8 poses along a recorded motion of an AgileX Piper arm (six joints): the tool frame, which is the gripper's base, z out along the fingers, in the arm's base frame.
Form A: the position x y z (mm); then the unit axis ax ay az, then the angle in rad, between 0 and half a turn.
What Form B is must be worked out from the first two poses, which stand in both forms.
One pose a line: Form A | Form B
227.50, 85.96, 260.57, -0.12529, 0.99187, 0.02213, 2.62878 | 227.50, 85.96, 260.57, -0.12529, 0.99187, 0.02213, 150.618
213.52, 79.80, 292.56, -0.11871, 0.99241, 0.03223, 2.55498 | 213.52, 79.80, 292.56, -0.11871, 0.99241, 0.03223, 146.390
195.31, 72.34, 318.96, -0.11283, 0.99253, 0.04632, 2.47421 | 195.31, 72.34, 318.96, -0.11283, 0.99253, 0.04632, 141.762
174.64, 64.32, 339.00, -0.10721, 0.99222, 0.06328, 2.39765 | 174.64, 64.32, 339.00, -0.10721, 0.99222, 0.06328, 137.375
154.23, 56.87, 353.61, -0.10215, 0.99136, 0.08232, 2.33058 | 154.23, 56.87, 353.61, -0.10215, 0.99136, 0.08232, 133.532
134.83, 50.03, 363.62, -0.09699, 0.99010, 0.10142, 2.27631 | 134.83, 50.03, 363.62, -0.09699, 0.99010, 0.10142, 130.423
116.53, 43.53, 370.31, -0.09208, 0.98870, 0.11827, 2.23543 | 116.53, 43.53, 370.31, -0.09208, 0.98870, 0.11827, 128.081
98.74, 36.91, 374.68, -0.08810, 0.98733, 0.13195, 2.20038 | 98.74, 36.91, 374.68, -0.08810, 0.98733, 0.13195, 126.072
